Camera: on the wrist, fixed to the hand. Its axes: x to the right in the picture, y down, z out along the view.
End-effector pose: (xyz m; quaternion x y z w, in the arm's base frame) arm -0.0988 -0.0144 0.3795 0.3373 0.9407 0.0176 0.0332
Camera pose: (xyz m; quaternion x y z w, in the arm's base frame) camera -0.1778 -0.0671 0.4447 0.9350 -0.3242 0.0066 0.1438
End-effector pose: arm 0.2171 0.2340 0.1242 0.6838 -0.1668 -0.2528 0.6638
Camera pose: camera 0.2679 0.2848 0.0341 -0.2141 -0.7761 0.5366 0.2529
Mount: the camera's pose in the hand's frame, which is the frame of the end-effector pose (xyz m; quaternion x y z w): 0.0240 -0.0871 -0.0715 -0.0294 -0.1602 0.9865 0.0153
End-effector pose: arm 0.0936 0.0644 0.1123 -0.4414 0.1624 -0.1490 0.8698
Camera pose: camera 0.0756 -0.0460 0.1399 0.1040 0.3030 0.9313 0.1733
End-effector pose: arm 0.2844 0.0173 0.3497 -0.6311 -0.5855 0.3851 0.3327
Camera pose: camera 0.3054 0.0515 0.4577 0.5353 -0.5490 -0.4180 0.4872
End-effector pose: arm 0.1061 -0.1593 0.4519 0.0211 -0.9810 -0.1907 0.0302
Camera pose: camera 0.0896 -0.2679 0.4866 -0.9989 -0.0351 -0.0053 0.0321
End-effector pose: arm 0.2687 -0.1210 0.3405 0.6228 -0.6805 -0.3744 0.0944
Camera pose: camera 0.3739 -0.1662 0.3280 -0.7245 -0.6289 -0.0324 0.2801
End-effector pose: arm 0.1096 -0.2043 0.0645 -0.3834 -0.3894 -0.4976 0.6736
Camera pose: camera 0.0403 -0.2962 0.0687 -0.4895 0.2790 0.7069 0.4276
